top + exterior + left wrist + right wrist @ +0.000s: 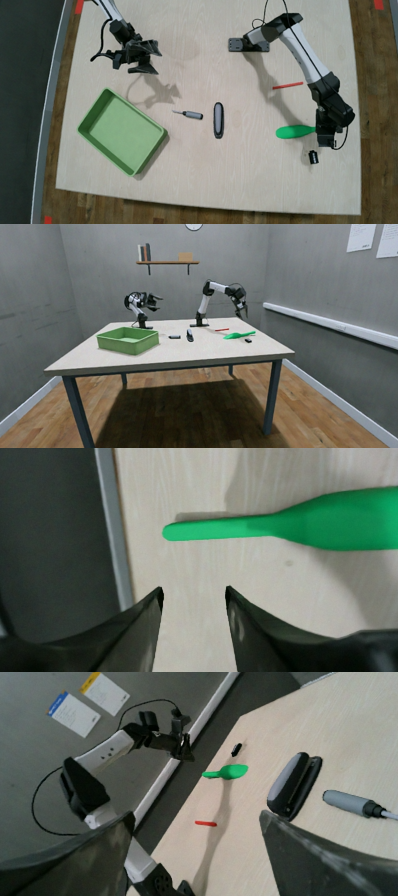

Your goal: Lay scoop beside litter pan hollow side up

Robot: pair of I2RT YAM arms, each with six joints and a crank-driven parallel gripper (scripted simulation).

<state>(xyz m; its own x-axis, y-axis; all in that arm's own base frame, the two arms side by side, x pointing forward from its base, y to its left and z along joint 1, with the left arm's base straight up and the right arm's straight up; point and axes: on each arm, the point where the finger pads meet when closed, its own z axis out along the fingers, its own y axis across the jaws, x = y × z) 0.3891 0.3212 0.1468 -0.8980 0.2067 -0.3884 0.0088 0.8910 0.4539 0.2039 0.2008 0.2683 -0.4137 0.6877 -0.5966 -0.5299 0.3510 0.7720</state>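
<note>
Now: left hand 140 mm short of the small black block, 140 mm above it and 30 mm to the left of it. From my left hand the other things lie so: green scoop 130 mm below, 70 mm to the right, 20 mm ahead; then red stick 190 mm behind, 140 mm below, 130 mm to the right.
</note>
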